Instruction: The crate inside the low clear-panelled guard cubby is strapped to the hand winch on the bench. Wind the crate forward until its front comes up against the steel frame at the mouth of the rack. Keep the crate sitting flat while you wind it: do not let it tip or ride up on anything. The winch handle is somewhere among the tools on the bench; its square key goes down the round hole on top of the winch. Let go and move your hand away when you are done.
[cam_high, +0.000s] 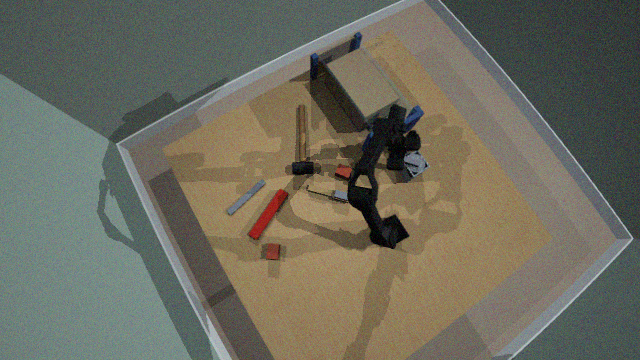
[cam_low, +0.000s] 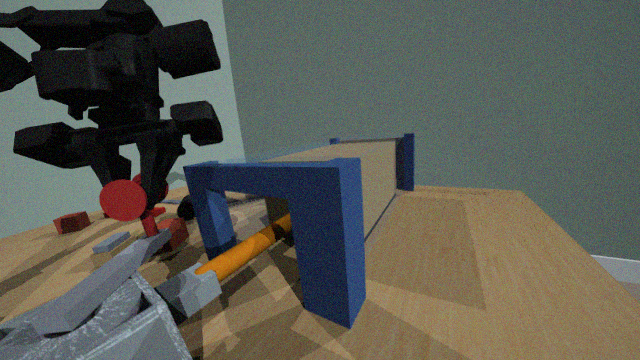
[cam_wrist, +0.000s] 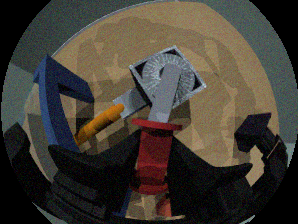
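The blue frame lies 10 cm ahead of my gripper tip, 5 cm to the right of it and 3 cm below it. Also, from my gripper tip: red grip (1 cm ahead, 1 cm to the left); then brush-like tool (31 cm to the left, 12 cm below); then grey winch (7 cm behind, 7 cm to the right, 10 cm below).
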